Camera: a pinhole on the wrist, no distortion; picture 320 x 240 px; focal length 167.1 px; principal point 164.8 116.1 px. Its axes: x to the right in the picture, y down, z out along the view. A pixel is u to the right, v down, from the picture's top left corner.
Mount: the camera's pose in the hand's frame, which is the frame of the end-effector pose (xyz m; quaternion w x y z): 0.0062 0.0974 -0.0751 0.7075 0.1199 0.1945 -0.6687
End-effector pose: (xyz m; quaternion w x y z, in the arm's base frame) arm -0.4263 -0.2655 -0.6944 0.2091 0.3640 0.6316 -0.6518
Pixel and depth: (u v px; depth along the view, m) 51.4 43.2 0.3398
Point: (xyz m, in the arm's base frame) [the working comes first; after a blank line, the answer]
In the camera's frame: -0.2306 -0.1482 0.3398

-0.3200 -0.6375 -0.7345
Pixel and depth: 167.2 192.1 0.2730
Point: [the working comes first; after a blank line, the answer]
In the camera's frame: 0.0039 0.1242 0.2730

-0.5736 -0.3864 -0.8138
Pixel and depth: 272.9 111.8 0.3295
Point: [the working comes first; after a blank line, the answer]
In the camera's frame: 0.2132 -0.0085 0.3295

-0.6537 -0.3553 -0.5747
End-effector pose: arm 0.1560 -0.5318 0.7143 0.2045 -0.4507 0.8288 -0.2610
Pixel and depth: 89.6 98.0 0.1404
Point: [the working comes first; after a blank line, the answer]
In the camera's frame: -0.0632 -0.0152 0.1404

0.1396 -0.5137 0.5945
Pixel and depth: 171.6 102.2 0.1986
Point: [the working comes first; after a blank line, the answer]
In the camera's frame: 0.0081 -0.0165 0.1986

0.2051 -0.5662 0.6322
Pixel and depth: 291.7 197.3 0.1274
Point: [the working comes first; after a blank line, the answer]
In the camera's frame: 0.0968 0.0619 0.1274

0.1329 -0.6205 0.7367
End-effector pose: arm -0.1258 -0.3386 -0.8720 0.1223 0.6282 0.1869 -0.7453
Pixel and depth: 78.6 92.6 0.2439
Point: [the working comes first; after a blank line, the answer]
In the camera's frame: -0.1258 -0.0343 0.2439

-0.2614 -0.5186 -0.8530
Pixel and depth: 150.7 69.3 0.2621
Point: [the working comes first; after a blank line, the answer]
In the camera's frame: -0.0221 -0.0734 0.2621

-0.2762 -0.4157 -0.8105
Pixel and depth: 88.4 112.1 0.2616
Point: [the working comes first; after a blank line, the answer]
In the camera's frame: -0.1196 -0.0063 0.2616

-0.2809 -0.5117 -0.8796
